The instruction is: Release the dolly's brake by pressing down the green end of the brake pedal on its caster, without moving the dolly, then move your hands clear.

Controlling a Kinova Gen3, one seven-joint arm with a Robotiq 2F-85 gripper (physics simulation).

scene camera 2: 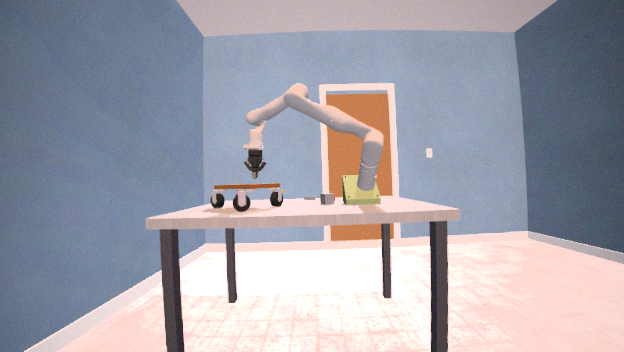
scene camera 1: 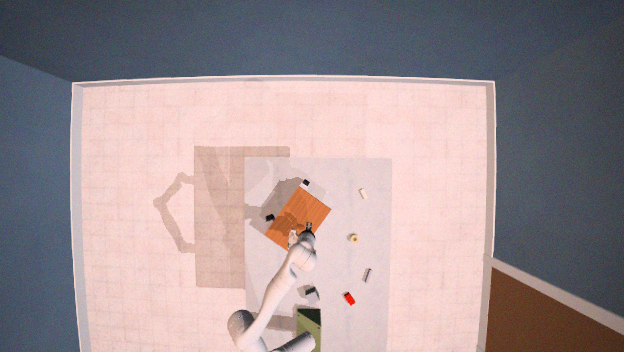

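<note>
The dolly, with an orange-brown wooden deck (scene camera 1: 316,206) (scene camera 2: 230,187), stands at an angle on the table (scene camera 1: 377,225) (scene camera 2: 320,220). Black-wheeled casters show under it in scene camera 2, one at the front (scene camera 2: 241,201) and one at the right (scene camera 2: 276,198). The brake pedal and its green end are hidden under the arm in scene camera 1; in scene camera 2 they are too small to make out. My gripper (scene camera 1: 308,224) (scene camera 2: 255,175) is shut and empty, pointing down. It is above the deck, with a small gap below the fingertips in scene camera 2.
A grey block (scene camera 1: 312,295) (scene camera 2: 327,199) stands near the green arm base (scene camera 1: 309,330) (scene camera 2: 351,188). Along the table's right side in scene camera 1 lie a white piece (scene camera 1: 363,193), a tan ring (scene camera 1: 351,238), a grey bar (scene camera 1: 367,275) and a red block (scene camera 1: 349,298).
</note>
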